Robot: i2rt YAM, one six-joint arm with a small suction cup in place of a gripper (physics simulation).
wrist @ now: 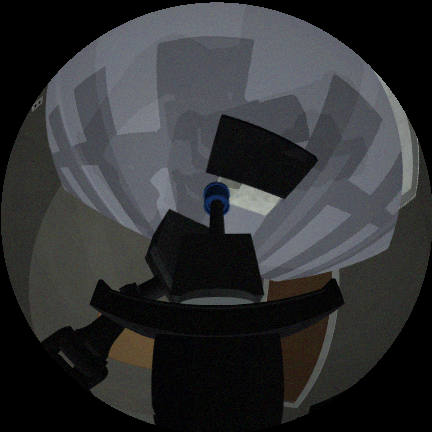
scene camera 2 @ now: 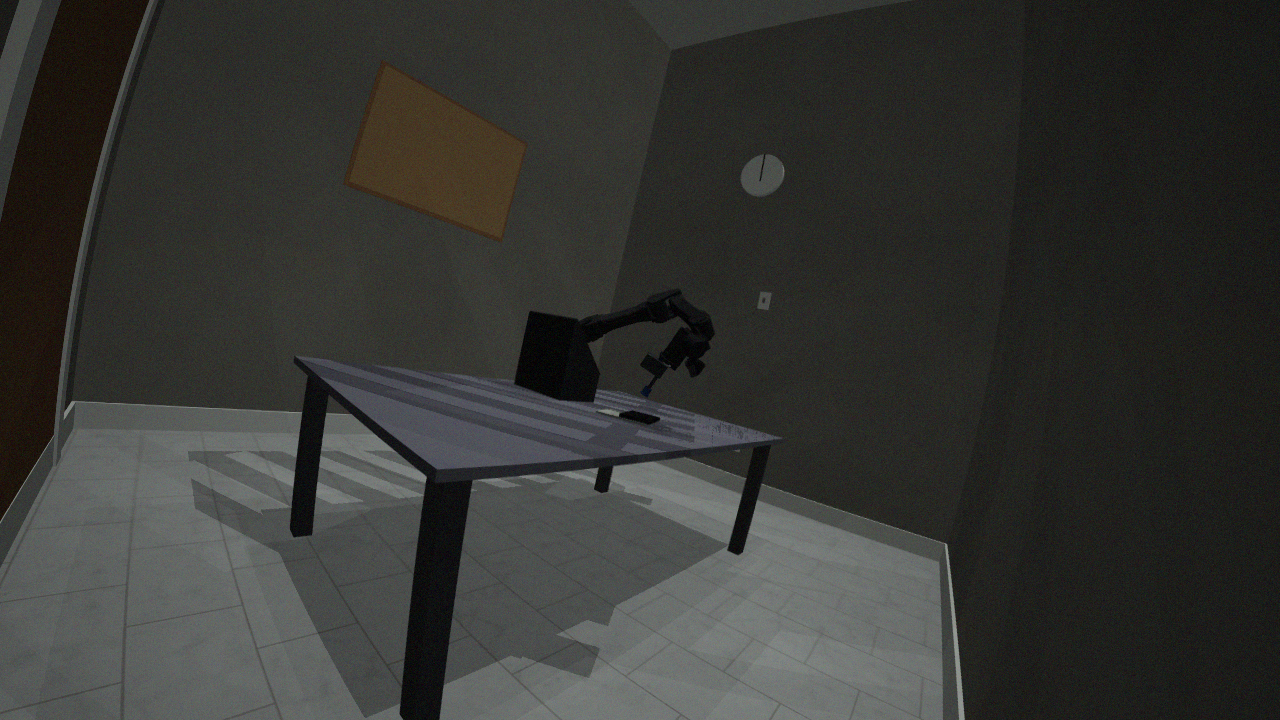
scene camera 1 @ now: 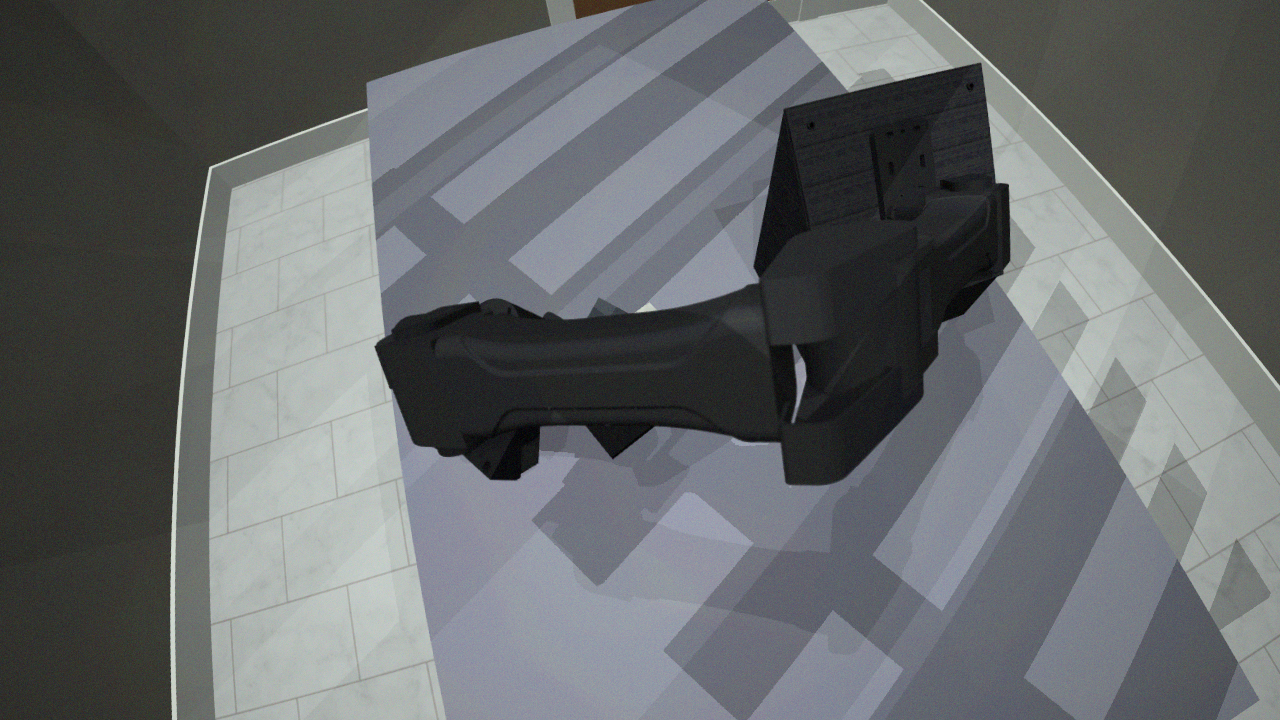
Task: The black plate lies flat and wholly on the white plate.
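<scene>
My suction cup [scene camera 2: 657, 366], which is also there in the wrist view as my suction cup [wrist: 216, 188], carries nothing. It hangs 9 cm from the middle of a black plate [scene camera 1: 614, 439], above it, and you can find that black plate [wrist: 241, 151] in the wrist view too. There's also a white plate [wrist: 242, 195].
</scene>
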